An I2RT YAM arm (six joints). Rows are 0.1 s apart.
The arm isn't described. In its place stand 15 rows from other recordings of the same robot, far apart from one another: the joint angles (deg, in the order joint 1, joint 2, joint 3, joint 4, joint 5, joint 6), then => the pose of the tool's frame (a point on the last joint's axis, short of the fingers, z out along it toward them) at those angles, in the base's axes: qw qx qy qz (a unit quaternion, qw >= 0); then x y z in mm.
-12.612 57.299 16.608 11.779 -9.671 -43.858 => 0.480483 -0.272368 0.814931 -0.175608 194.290 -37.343 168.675
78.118 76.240 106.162 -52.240 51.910 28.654 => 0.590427 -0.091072 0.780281 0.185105 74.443 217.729 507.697
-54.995 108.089 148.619 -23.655 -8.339 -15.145 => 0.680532 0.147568 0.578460 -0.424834 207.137 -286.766 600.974
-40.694 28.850 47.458 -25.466 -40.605 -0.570 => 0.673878 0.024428 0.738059 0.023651 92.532 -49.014 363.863
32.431 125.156 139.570 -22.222 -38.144 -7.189 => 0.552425 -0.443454 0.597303 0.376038 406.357 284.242 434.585
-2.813 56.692 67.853 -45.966 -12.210 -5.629 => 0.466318 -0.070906 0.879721 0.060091 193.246 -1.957 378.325
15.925 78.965 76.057 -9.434 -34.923 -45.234 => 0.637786 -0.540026 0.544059 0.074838 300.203 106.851 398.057
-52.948 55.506 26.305 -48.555 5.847 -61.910 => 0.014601 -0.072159 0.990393 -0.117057 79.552 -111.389 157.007
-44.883 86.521 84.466 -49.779 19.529 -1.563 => 0.232896 0.395294 0.845127 -0.274340 216.520 -232.433 343.631
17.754 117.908 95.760 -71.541 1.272 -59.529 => 0.034025 0.624363 -0.780392 -0.001110 367.912 116.968 200.642
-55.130 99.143 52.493 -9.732 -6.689 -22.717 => 0.259684 0.250520 0.922377 -0.137931 194.531 -271.912 146.110
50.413 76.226 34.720 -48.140 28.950 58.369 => 0.204958 0.067941 0.965866 -0.143105 128.643 128.533 147.333
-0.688 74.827 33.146 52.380 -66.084 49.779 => 0.442567 -0.151725 0.662834 0.584607 261.047 29.411 266.607
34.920 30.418 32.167 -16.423 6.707 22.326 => 0.557609 -0.051151 0.789415 0.251555 118.141 77.407 286.914
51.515 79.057 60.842 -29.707 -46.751 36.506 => 0.020277 0.253109 -0.830791 -0.495289 158.491 241.026 280.082
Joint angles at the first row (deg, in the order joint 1, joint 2, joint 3, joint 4, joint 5, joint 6):
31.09, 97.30, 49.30, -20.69, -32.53, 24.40
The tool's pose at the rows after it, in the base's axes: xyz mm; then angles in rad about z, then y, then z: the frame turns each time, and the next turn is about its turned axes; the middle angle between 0 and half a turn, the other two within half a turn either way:
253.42 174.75 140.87 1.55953 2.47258 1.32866
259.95 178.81 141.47 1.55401 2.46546 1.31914
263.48 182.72 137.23 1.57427 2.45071 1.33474
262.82 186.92 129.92 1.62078 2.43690 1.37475
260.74 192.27 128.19 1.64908 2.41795 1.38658
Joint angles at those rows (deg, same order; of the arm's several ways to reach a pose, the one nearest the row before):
31.09, 97.84, 50.94, -20.51, -31.83, 24.38
31.09, 99.20, 52.60, -20.34, -32.03, 24.34
31.27, 100.81, 53.32, -19.40, -33.08, 24.49
31.83, 102.41, 53.32, -18.52, -34.52, 24.77
32.73, 102.94, 53.34, -17.72, -35.68, 25.08

